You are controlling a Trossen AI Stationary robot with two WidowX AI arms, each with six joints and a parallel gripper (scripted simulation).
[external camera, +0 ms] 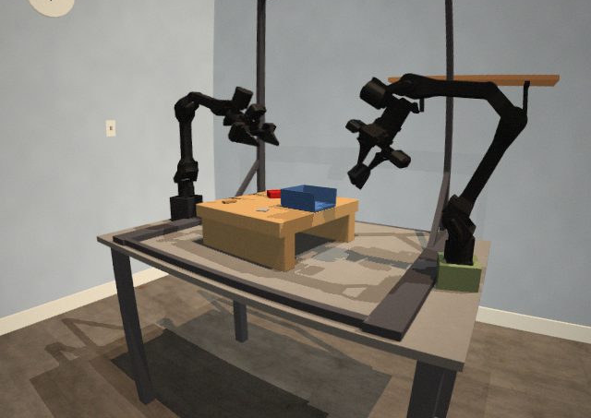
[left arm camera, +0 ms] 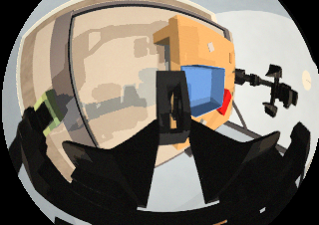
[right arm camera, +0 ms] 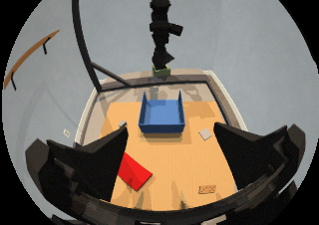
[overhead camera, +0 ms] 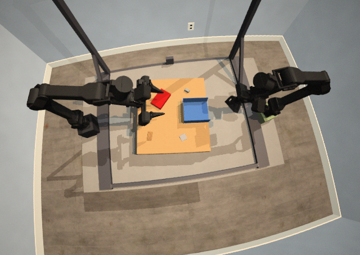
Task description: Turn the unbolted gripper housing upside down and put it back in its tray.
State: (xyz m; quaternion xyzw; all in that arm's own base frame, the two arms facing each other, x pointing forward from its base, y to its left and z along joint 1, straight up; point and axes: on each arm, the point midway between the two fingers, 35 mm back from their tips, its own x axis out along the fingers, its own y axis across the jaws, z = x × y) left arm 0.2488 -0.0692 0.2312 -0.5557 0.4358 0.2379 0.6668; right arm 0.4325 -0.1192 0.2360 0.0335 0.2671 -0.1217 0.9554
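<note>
Right now my left hand is 5 cm above the dark gripper housing and 2 cm to the left of it. The rest, counted from my left hand: orange wooden bench 31 cm to the right, 21 cm below, 1 cm behind; then blue tray 22 cm to the right, 14 cm below, 1 cm behind.
</note>
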